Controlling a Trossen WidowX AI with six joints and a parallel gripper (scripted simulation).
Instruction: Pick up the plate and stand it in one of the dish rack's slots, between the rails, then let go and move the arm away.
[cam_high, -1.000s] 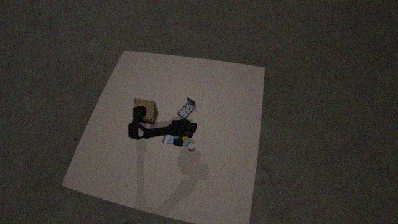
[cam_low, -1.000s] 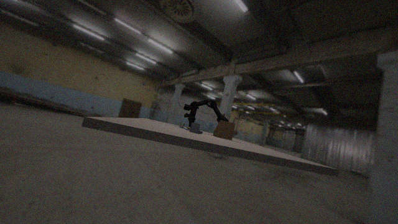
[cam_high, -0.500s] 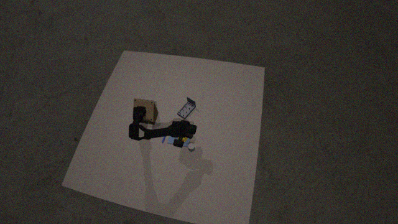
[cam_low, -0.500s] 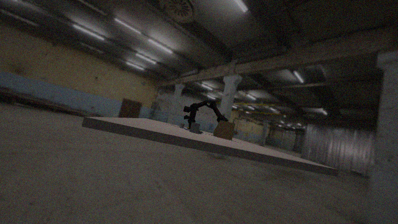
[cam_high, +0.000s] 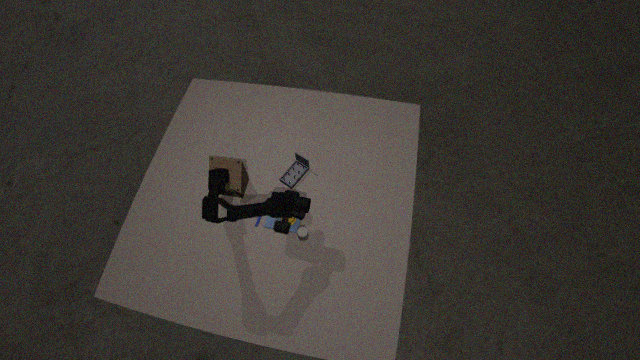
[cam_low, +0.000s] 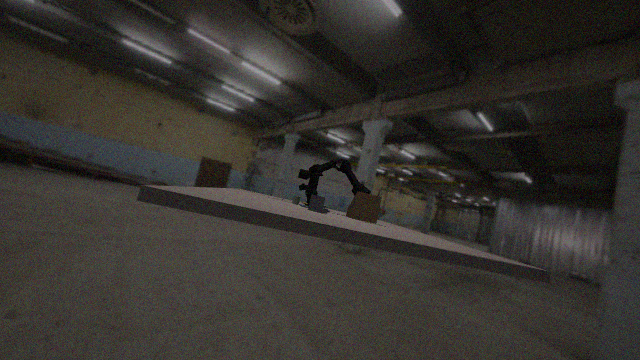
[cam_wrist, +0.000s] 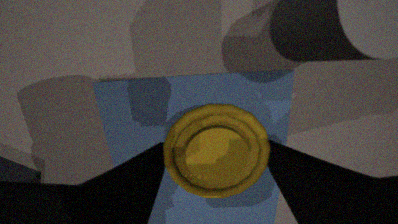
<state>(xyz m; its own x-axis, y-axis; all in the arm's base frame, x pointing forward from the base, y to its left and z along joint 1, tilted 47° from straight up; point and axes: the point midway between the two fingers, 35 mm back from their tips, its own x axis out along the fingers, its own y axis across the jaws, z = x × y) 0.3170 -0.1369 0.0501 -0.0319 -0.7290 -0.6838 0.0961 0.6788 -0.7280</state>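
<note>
My gripper tip is now 230 mm to the right of the grey dish rack, 20 mm past it and 10 mm below it. Round my gripper tip: blue spoon: 130 mm behind, 10 mm below; yellow plate: 10 mm above; white cup: 70 mm ahead, 60 mm to the right, 20 mm above.
</note>
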